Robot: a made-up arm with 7 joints.
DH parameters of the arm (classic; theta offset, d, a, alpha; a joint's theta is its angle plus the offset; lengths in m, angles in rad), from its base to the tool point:
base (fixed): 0 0.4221 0.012 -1.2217
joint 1: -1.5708 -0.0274 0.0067 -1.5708
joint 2: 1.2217 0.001 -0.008 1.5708
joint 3: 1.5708 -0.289 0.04 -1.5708
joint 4: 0 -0.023 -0.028 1.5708
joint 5: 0 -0.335 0.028 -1.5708
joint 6: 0 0.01 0.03 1.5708
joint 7: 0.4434 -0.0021 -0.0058 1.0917
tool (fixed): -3.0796 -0.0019 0 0
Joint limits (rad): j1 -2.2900..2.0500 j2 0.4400..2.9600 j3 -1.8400..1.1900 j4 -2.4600..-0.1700 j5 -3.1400..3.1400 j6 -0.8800..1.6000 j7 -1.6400..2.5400
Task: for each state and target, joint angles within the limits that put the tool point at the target. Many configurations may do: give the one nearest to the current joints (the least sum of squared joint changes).
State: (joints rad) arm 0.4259 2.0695 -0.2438 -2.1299 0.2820 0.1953 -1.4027
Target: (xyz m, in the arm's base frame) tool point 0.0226 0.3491 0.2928
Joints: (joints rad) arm 0.7532 2.4711 -1.0864 -1.8465 0.1865 0.1647 -1.3895
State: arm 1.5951 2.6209 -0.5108 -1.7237 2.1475 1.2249 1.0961
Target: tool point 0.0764 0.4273 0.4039
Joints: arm 1.3469 2.9600 -1.1334 -1.8680 2.1627 1.2568 1.0776
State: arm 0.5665 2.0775 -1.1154 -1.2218 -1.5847 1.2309 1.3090
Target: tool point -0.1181 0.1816 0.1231
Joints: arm 0.6084 1.8301 -1.1741 -2.0879 -1.4978 1.2225 1.3001
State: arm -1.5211 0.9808 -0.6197 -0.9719 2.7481 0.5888 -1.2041
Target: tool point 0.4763 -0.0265 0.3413
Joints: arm -0.9968 1.1991 -1.0136 -1.8538 2.7751 0.5644 -1.1769
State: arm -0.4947 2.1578 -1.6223 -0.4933 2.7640 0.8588 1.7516
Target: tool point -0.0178 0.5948 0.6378
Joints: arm -0.5099 2.0862 -1.6934 -0.3898 2.8260 0.9805 1.8168
